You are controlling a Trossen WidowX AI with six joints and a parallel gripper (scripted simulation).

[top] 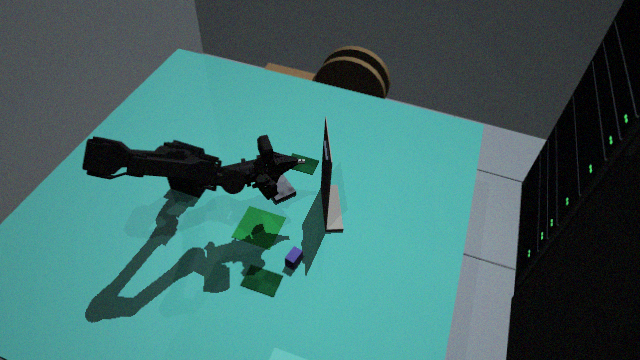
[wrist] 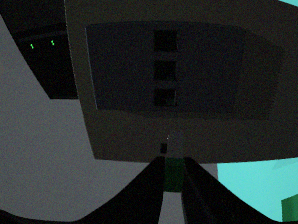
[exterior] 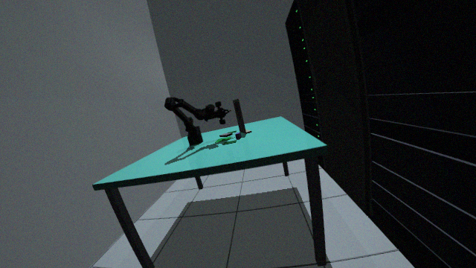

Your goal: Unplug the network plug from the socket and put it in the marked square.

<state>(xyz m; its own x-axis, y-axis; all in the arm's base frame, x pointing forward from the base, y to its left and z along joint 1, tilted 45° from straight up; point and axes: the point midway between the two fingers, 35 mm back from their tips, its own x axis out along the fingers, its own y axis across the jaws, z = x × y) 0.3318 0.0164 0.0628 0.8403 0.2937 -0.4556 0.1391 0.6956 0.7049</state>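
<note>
Now: the green marked square 210 mm below my gripper tip, 90 mm to the right of it and 90 mm behind it. The rest, counted from my gripper tip: upright panel (80 mm below, 80 mm ahead, 10 mm to the left); grey pad (210 mm below, 80 mm behind, 70 mm to the left); network plug (right at my gripper tip).
</note>
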